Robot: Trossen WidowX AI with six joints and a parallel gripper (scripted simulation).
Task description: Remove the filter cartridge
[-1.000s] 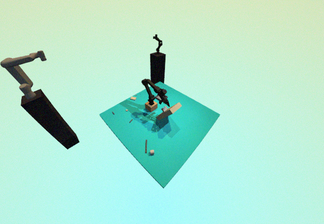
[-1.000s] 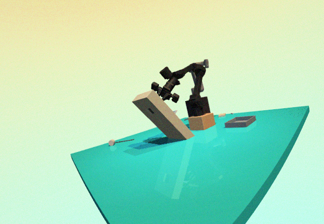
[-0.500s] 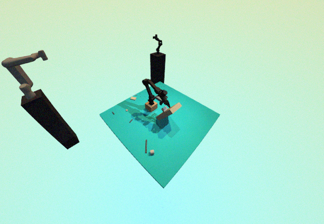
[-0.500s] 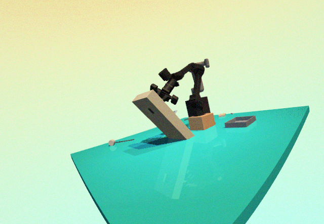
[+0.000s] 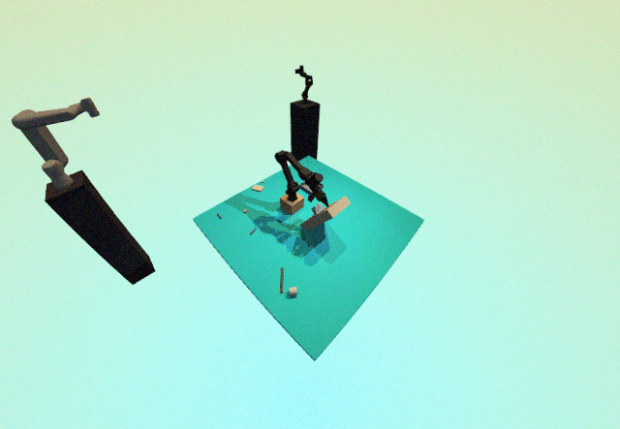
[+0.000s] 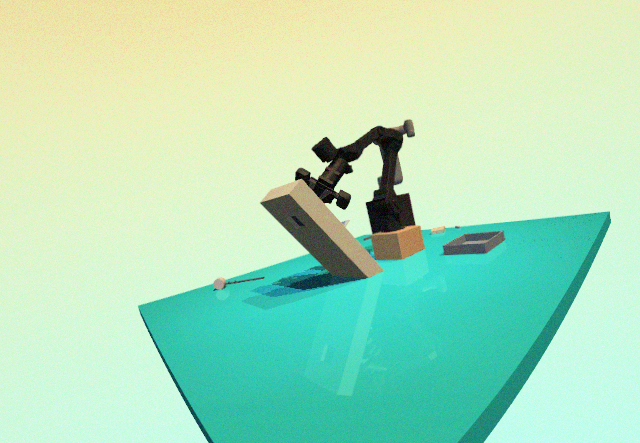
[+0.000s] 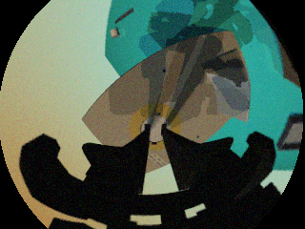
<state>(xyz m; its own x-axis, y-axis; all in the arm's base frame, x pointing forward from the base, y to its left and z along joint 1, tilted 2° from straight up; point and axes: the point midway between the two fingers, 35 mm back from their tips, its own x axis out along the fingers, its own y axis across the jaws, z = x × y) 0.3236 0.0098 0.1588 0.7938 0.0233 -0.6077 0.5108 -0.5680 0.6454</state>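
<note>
The filter cartridge is 10 mm ahead of my gripper tip and 10 mm below it. The rest, counted from my gripper tip: dark grey tray 420 mm behind, 270 mm to the left, 230 mm below; tan service panel 30 mm behind, 80 mm below.
</note>
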